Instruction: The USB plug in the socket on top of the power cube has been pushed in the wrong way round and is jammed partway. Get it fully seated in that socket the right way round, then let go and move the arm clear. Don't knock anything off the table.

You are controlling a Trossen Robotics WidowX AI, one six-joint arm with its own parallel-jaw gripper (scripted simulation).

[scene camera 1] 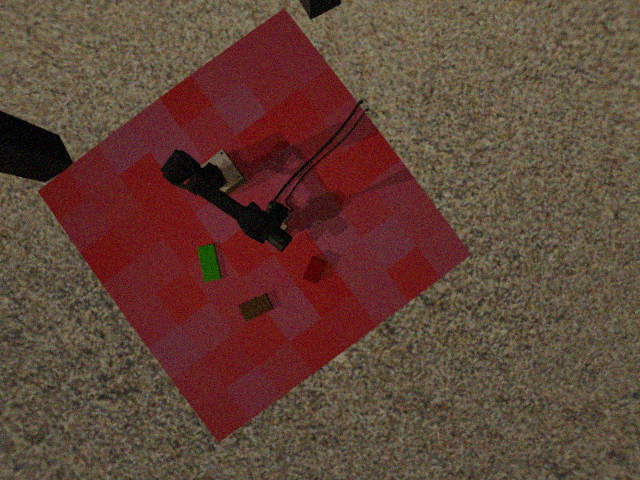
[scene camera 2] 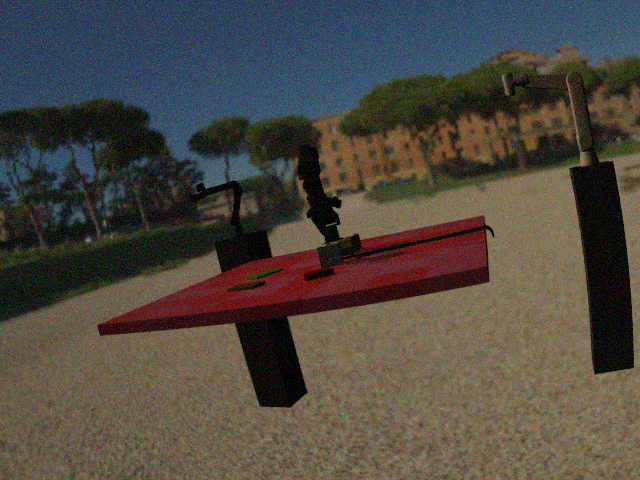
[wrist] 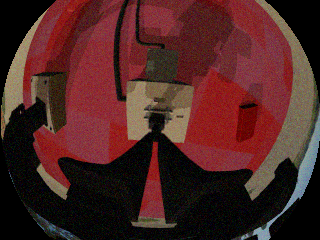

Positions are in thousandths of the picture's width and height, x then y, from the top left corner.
Labels:
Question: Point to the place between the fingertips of my gripper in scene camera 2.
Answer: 507, 489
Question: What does my gripper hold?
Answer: A USB plug.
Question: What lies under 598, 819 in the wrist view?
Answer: My gripper.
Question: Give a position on a power cube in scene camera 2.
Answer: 515, 532

